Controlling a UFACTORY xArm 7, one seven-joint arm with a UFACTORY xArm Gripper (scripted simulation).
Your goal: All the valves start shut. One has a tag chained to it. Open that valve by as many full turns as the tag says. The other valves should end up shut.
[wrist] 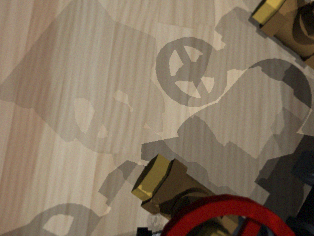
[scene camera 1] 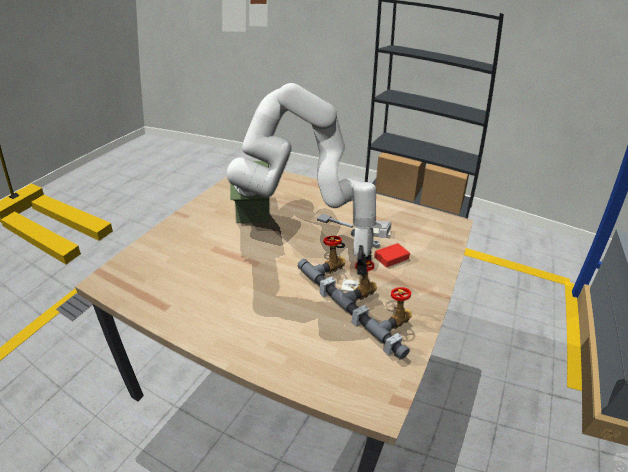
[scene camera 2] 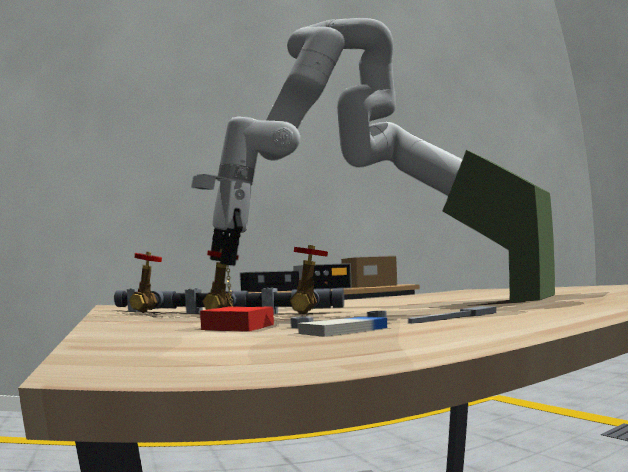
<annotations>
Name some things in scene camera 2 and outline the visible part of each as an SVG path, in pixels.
My gripper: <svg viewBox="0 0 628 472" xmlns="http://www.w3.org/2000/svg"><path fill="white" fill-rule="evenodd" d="M217 179L217 181L220 181L213 214L214 234L211 251L220 252L220 249L222 251L221 258L210 256L210 259L220 261L223 265L235 266L240 233L244 233L247 230L252 182L232 178L229 180Z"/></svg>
A red block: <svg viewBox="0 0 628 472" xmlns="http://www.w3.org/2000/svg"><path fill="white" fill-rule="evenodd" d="M200 311L201 330L253 331L274 325L273 307L233 307L239 311L224 307L212 309L213 311Z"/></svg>
</annotations>
